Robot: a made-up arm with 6 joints. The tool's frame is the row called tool.
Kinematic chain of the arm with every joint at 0, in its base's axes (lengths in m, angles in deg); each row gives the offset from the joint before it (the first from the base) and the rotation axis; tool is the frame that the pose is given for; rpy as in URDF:
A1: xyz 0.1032 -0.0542 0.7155 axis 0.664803 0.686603 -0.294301
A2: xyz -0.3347 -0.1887 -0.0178 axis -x
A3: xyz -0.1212 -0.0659 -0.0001 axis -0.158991 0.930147 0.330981
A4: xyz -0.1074 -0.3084 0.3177 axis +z
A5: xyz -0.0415 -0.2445 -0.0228 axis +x
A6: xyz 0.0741 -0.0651 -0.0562 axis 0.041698 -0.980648 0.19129
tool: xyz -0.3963 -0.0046 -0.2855 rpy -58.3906 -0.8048 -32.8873
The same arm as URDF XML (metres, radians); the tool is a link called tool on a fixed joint. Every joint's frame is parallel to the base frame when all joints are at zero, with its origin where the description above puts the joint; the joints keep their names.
<robot name="arm">
<joint name="A1" type="continuous"><parent link="base_link"/><child link="link1"/><origin xyz="0.1032 -0.0542 0.7155"/><axis xyz="0.664803 0.686603 -0.294301"/></joint>
<joint name="A2" type="continuous"><parent link="link1"/><child link="link2"/><origin xyz="-0.3347 -0.1887 -0.0178"/><axis xyz="-1 0 0"/></joint>
<joint name="A3" type="continuous"><parent link="link2"/><child link="link3"/><origin xyz="-0.1212 -0.0659 -0.0001"/><axis xyz="-0.159006 0.930133 0.331012"/></joint>
<joint name="A4" type="continuous"><parent link="link3"/><child link="link4"/><origin xyz="-0.1074 -0.3084 0.3177"/><axis xyz="0 0 1"/></joint>
<joint name="A5" type="continuous"><parent link="link4"/><child link="link5"/><origin xyz="-0.0415 -0.2445 -0.0228"/><axis xyz="1 0 0"/></joint>
<joint name="A6" type="continuous"><parent link="link5"/><child link="link6"/><origin xyz="0.0741 -0.0651 -0.0562"/><axis xyz="0.041702 -0.980644 0.191309"/></joint>
<joint name="tool_joint" type="fixed"><parent link="link6"/><child link="tool"/><origin xyz="-0.3963 -0.0046 -0.2855" rpy="-1.0191 -0.014 -0.574"/></joint>
<link name="base_link"/>
<link name="link1"/>
<link name="link2"/>
<link name="link3"/>
<link name="link4"/>
<link name="link5"/>
<link name="link6"/>
<link name="tool"/>
</robot>

